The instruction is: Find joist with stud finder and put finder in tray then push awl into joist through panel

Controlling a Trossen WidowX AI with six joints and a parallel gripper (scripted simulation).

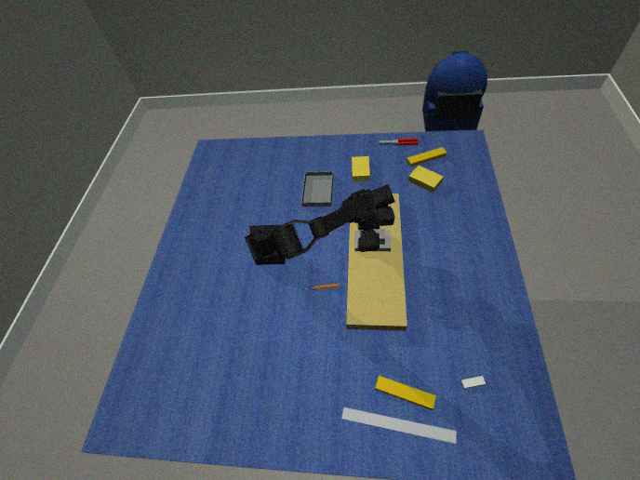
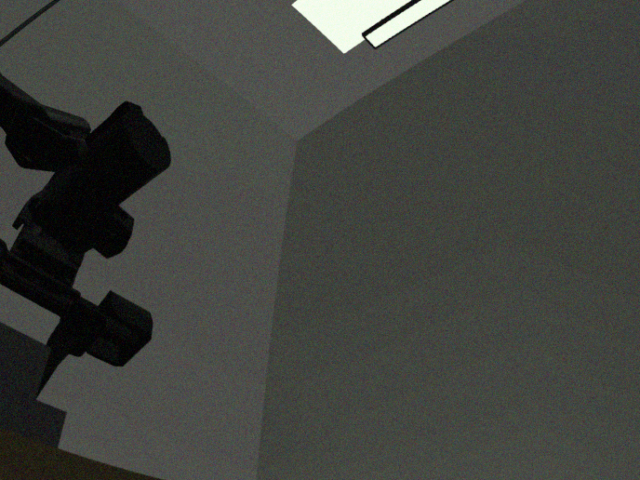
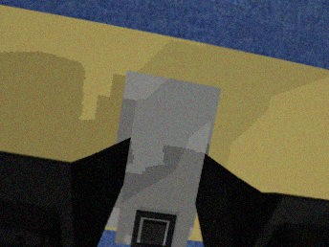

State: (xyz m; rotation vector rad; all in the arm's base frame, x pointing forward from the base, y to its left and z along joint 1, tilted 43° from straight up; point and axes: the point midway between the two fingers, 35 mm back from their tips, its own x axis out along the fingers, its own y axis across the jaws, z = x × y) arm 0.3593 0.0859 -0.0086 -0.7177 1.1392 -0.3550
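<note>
My gripper tip is now 4 cm past the square light and 3 cm below it. Round my gripper tip: stud finder: 2 cm behind, 2 cm above; orange-handled awl: 18 cm behind, 18 cm to the right, 6 cm below; grey tray: 25 cm behind, 26 cm to the left, 5 cm below.
</note>
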